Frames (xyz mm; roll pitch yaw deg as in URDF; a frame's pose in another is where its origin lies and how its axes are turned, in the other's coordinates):
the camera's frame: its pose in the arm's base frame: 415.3 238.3 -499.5 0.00 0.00 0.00
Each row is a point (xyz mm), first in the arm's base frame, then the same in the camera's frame.
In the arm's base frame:
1: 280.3 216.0 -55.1
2: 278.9 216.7 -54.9
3: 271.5 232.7 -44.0
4: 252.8 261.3 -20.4
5: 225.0 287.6 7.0
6: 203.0 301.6 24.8
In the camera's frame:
1: -135.0 -22.3 444.4
2: -136.4 -21.6 444.6
3: -143.8 -5.6 455.5
4: -162.5 23.0 479.1
5: -190.3 49.3 506.5
6: -212.3 63.3 524.3

